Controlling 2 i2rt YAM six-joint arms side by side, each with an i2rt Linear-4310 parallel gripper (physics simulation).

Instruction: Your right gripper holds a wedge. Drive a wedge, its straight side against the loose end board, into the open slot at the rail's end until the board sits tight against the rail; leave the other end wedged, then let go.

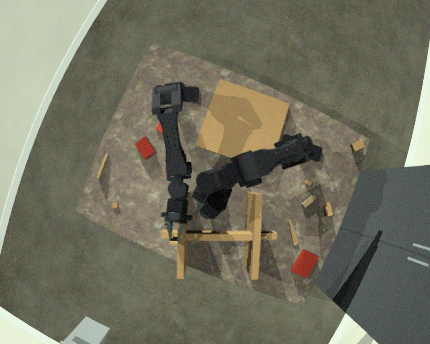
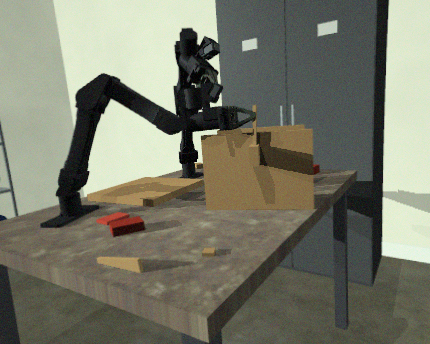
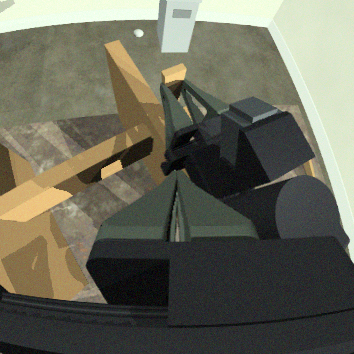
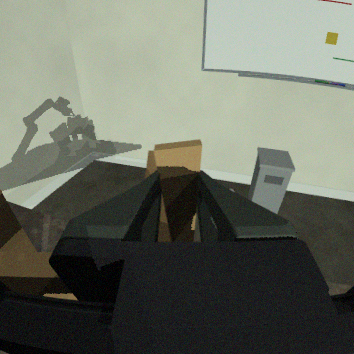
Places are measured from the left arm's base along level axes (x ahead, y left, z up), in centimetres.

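Where they show: left gripper, fingertip midpoint: (image 1: 196,211) (image 3: 176,178); right gripper, fingertip midpoint: (image 1: 174,242) (image 2: 256,114) (image 3: 170,82) (image 4: 178,177); left arm's base, link origin: (image 2: 189,178); right arm's base, link origin: (image 2: 72,216).
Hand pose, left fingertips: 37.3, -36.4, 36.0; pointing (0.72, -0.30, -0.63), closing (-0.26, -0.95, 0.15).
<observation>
Things, the pixels of their top centre, and the offset from my left fingertips, as dx, dy, dz.
- light wooden wedge, top centre: (image 4: 190,143) (image 3: 180,68) (image 2: 253,105) +13.2, -4.8, -4.8
- loose end board, top centre: (image 3: 157,115) (image 2: 254,132) (image 1: 180,237) +12.3, -2.5, -12.6
- rail, top centre: (image 3: 70,166) (image 1: 219,237) +8.2, +10.8, -15.0
- square wooden board, top centre: (image 2: 148,186) (image 1: 244,123) -38.7, +7.7, -33.3
- loose wedge, top centre: (image 2: 117,254) (image 3: 315,176) (image 1: 101,166) -1.5, -47.5, -33.3
My right gripper (image 1: 173,237) (image 2: 253,115) (image 3: 170,82) (image 4: 178,177) is shut on a light wooden wedge (image 2: 255,109) (image 3: 174,74) (image 4: 178,156). The wedge stands roughly upright over the rail's end, on the outer side of the loose end board (image 1: 181,262) (image 2: 280,192) (image 3: 131,87). Its lower part and the slot are hidden, so I cannot tell how deep it sits. The rail (image 1: 215,235) (image 3: 75,167) runs to the other end board (image 1: 255,215). My left gripper (image 3: 176,178) is shut and empty, above the near side of the rail.
A square wooden board (image 1: 210,127) (image 2: 120,192) lies behind the frame. Red blocks (image 1: 145,148) (image 1: 305,263) (image 2: 127,226), a loose wedge (image 1: 102,166) (image 2: 122,263) and small wooden pieces (image 1: 308,201) (image 2: 209,251) lie about the table. A dark cabinet (image 2: 330,100) stands beyond it.
</observation>
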